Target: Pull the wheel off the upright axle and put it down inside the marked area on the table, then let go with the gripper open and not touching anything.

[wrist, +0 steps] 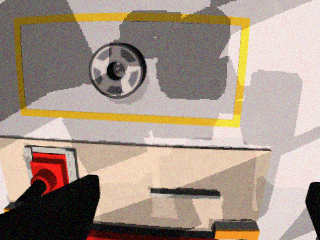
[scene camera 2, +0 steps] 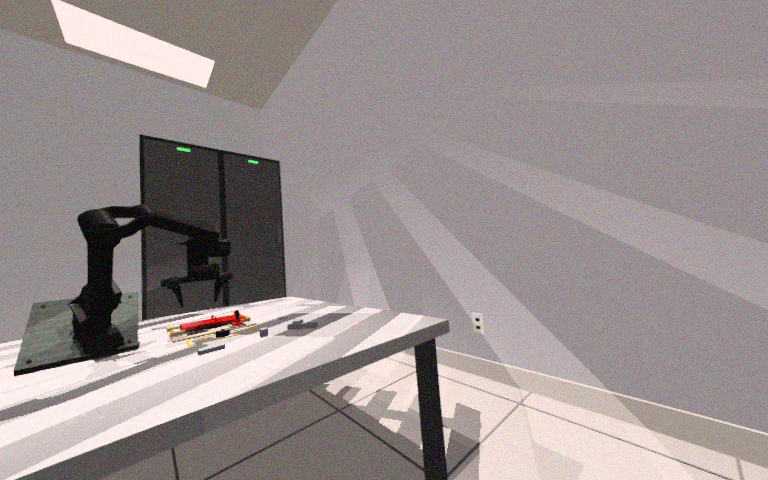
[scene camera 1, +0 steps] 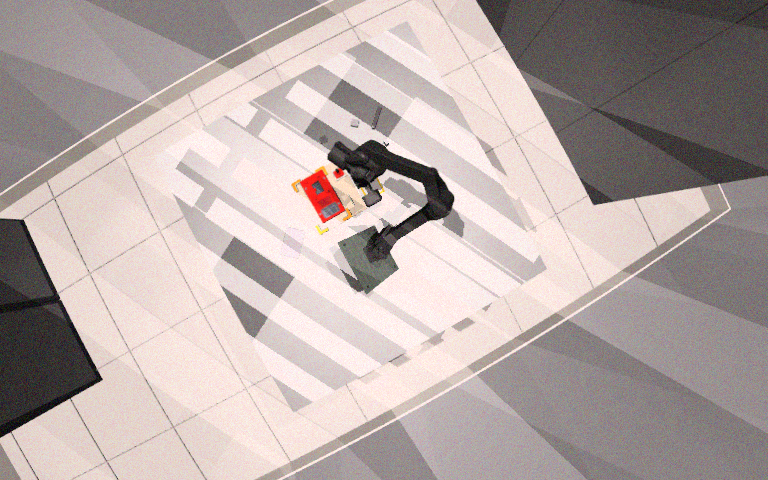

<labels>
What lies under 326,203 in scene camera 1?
A red plate.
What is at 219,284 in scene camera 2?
My gripper.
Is my gripper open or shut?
Open.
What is my gripper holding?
Nothing.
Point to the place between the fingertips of my gripper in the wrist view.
At 206,191
</labels>
